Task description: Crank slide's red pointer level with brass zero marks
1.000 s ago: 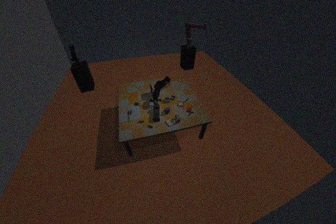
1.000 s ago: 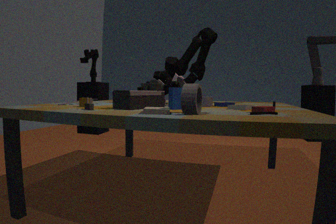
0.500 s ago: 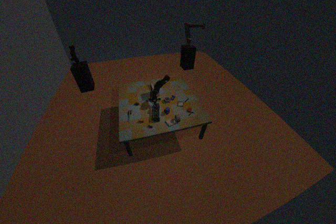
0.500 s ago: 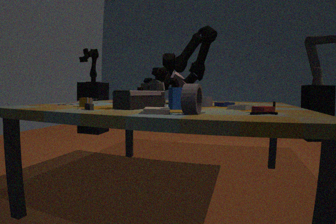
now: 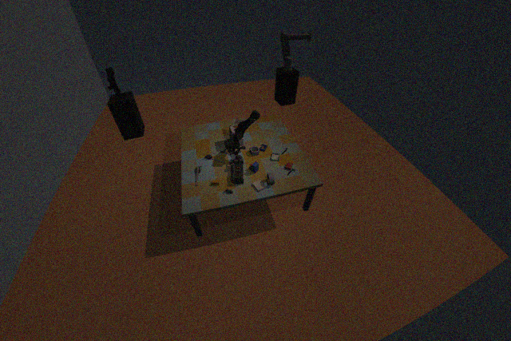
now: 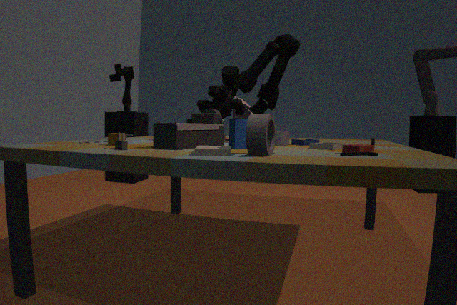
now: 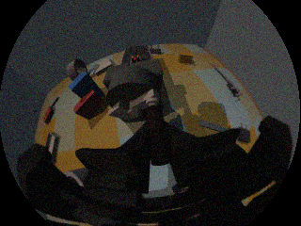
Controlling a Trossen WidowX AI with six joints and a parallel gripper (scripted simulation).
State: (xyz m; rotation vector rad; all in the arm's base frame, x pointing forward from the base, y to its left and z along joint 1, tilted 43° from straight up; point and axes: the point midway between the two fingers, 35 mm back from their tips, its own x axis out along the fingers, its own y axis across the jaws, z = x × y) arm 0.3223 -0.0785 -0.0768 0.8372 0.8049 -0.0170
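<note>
Now: the red pointer 15 cm ahead of my gripper tip and 2 cm to the right of it. From my gripper tip the other things lie so: blue block (18 cm ahead, 14 cm to the left, 3 cm below); then yellow block (22 cm ahead, 27 cm to the right, 6 cm below); then dark crank handle (2 cm behind, 1 cm to the left, 3 cm above).
</note>
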